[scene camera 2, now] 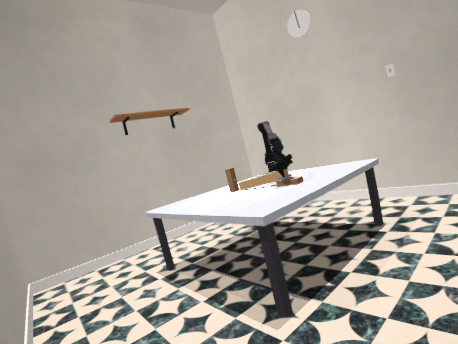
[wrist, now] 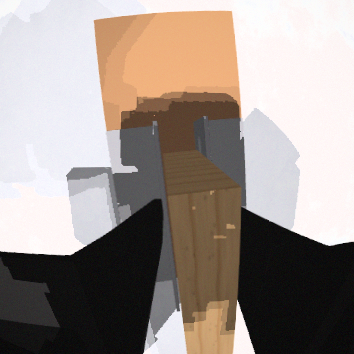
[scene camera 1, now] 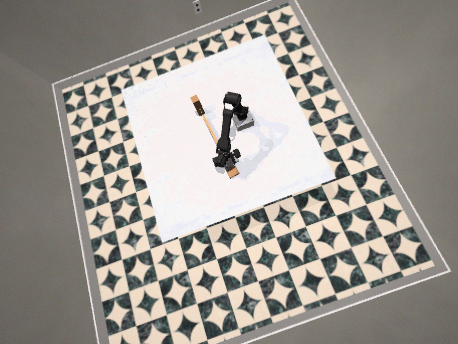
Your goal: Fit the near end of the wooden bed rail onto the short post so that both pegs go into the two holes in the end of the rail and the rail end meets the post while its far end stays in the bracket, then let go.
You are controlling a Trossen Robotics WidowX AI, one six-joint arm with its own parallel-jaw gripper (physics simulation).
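Places are measured from the arm's base along level axes (x left, y down, z back), in millimetres.
Where they show: gripper, fingertip midpoint: (scene camera 2: 285,176) (wrist: 187,206); arm's base, origin of the base link: (scene camera 2: 273,170) (scene camera 1: 241,115).
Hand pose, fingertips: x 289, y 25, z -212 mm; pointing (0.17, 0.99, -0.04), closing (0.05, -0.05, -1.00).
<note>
Things, the pixels of their top centre, and the offset from my fingertips. "*": a spot on its surface instead. Level surfaces: height alone.
- upright short post, surface spot: (scene camera 2: 231,180) * dy -34, dx -456, dz -90 mm
- low orange block, middle of its top: (wrist: 178,155) (scene camera 2: 289,178) (scene camera 1: 229,165) dy +19, dx +24, dz +4 mm
- white table, its level: dy +54 mm
The wooden bed rail (scene camera 1: 210,129) (scene camera 2: 257,181) (wrist: 207,260) runs between the upright short post (scene camera 1: 198,106) (scene camera 2: 231,180) and the bracket, a low orange block (scene camera 1: 233,172) (scene camera 2: 295,181) (wrist: 170,55) with grey side plates (wrist: 140,160). My gripper (scene camera 1: 226,161) (scene camera 2: 283,173) (wrist: 187,206) is shut on the rail close to its bracket end. In the wrist view that end reaches between the plates. At the post, the rail's other end shows beside the post's foot in scene camera 2, with a thin gap between them. The pegs and holes are too small or hidden to make out.
The rail, post and bracket are on a white table (scene camera 1: 185,200) (scene camera 2: 210,207). The arm's grey base (scene camera 1: 245,123) stands on the table beside the rail. A wooden shelf (scene camera 2: 150,115) hangs on the wall, away from the table.
</note>
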